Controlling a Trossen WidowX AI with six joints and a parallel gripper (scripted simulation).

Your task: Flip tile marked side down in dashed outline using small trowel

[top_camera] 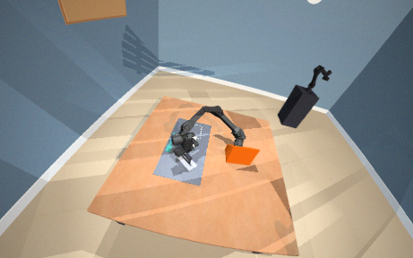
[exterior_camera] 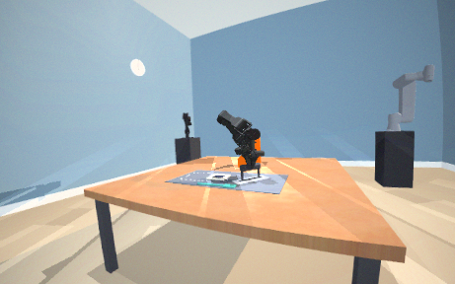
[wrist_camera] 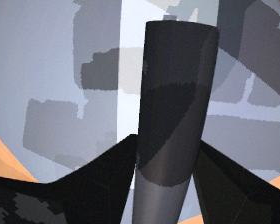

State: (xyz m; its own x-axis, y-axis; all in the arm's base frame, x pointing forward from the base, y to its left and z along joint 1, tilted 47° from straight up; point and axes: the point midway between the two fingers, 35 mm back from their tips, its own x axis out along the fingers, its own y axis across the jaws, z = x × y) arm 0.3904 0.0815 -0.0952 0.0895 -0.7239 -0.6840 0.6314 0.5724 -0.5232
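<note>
Right now the grey mat is 10 mm ahead of my gripper tip, 140 mm to the right of it and 80 mm below it. Round my gripper tip: flat teal tile 150 mm ahead, 120 mm to the right, 60 mm below.
</note>
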